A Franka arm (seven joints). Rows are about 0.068 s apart.
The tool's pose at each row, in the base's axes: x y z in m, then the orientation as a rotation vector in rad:
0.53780, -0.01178, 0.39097, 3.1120, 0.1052, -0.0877
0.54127, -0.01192, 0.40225, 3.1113, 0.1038, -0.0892
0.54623, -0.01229, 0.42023, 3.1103, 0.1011, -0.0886
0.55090, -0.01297, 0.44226, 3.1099, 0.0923, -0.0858
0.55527, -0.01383, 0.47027, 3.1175, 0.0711, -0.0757
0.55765, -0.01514, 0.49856, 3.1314, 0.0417, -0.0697
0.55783, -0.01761, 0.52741, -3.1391, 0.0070, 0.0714
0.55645, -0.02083, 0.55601, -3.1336, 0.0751, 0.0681
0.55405, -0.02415, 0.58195, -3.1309, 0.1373, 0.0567
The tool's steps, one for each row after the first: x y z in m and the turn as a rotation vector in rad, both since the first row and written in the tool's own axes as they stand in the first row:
0.00280, 0.00065, -0.01145, -0.0006, -0.0010, 0.0009
0.00669, 0.00180, -0.02966, -0.0017, -0.0007, 0.0026
0.01004, 0.00334, -0.05188, -0.0024, 0.0010, 0.0083
0.01273, 0.00519, -0.08005, 0.0046, 0.0076, 0.0219
0.01340, 0.00736, -0.10838, 0.0182, 0.0119, 0.0406
0.01177, 0.01054, -0.13712, 0.0299, 0.0109, 0.0713
0.00854, 0.01437, -0.16549, 0.0357, 0.0125, 0.1147
0.00445, 0.01815, -0.19116, 0.0374, 0.0192, 0.1545

